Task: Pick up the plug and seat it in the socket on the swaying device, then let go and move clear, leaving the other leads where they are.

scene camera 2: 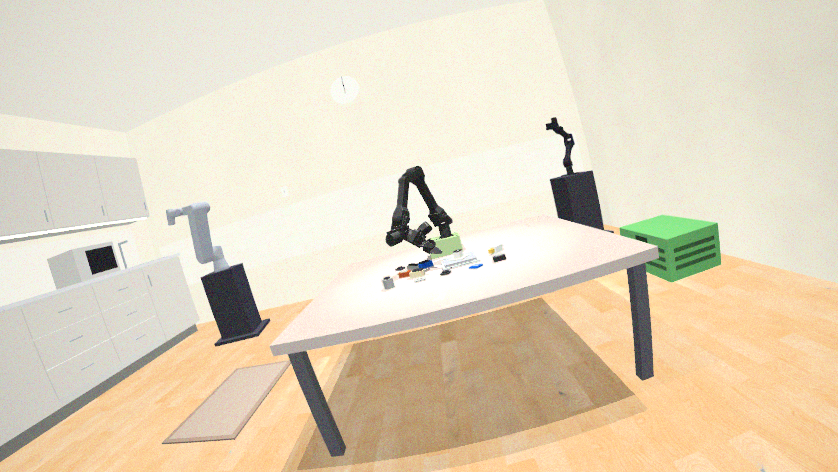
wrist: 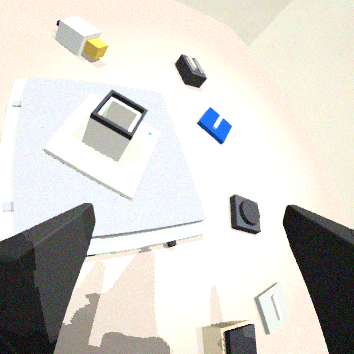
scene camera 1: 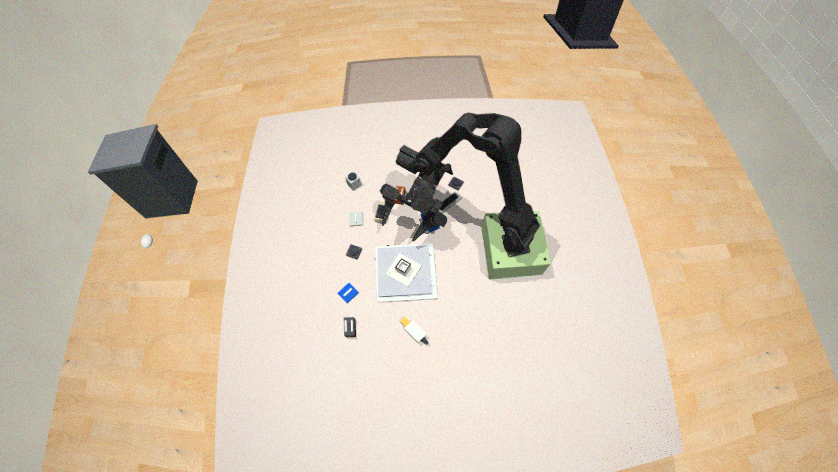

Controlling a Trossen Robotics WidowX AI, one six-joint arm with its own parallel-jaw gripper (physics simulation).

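The plug, a white block with a yellow tip and a dark tail end, lies on the table past the device. The device has a grey-blue top over a white base. A cream plate on it carries the upright square socket with a black rim. My gripper is open and empty. It hangs above the table beside the device, on the side away from the plug. The arm partly covers the things beneath it in scene camera 1.
A black block, a blue tile, a dark knob tile and a pale tile lie in a row beside the device. A grey cylinder-topped block, an orange piece and a beige-black block lie near the arm.
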